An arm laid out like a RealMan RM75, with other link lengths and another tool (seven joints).
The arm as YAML. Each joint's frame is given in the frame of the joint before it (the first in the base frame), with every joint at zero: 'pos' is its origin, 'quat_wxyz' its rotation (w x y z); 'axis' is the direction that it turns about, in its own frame. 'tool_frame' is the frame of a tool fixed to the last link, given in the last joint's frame.
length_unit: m
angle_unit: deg
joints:
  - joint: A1
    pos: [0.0, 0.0, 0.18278]
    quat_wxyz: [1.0, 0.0, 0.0, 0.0]
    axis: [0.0, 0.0, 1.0]
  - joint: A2
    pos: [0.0, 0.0, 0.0]
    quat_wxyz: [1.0, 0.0, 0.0, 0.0]
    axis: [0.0, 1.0, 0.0]
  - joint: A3
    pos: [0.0, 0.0, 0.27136]
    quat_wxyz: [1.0, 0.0, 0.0, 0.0]
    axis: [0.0, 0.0, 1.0]
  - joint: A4
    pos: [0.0, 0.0, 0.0]
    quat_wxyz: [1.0, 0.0, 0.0, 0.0]
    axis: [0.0, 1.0, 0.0]
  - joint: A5
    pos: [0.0, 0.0, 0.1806]
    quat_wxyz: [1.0, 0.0, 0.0, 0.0]
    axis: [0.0, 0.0, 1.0]
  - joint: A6
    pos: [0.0, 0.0, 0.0]
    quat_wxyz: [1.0, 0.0, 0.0, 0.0]
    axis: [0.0, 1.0, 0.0]
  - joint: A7
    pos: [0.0, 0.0, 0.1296]
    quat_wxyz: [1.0, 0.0, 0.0, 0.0]
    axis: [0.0, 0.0, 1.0]
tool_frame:
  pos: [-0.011, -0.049, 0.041]
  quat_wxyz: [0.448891, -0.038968, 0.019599, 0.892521]
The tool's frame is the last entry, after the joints.
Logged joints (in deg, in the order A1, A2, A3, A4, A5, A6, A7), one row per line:
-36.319, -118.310, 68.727, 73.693, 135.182, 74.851, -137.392
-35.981, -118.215, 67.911, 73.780, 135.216, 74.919, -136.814
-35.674, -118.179, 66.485, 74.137, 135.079, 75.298, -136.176
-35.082, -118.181, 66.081, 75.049, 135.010, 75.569, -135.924
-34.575, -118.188, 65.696, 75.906, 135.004, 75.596, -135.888
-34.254, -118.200, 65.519, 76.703, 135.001, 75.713, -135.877
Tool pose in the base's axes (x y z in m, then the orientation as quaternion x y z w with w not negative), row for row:
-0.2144, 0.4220, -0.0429, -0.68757, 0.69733, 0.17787, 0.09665
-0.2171, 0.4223, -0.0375, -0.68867, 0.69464, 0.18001, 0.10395
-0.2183, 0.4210, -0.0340, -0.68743, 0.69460, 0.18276, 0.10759
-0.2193, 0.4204, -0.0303, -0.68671, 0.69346, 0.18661, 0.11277
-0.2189, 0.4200, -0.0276, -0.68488, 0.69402, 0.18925, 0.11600
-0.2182, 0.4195, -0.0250, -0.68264, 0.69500, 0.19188, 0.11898
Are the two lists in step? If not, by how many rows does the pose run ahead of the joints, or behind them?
The pose runs 1 row ahead of the joints: the pose in row i belongs to the joints in row i + 1.
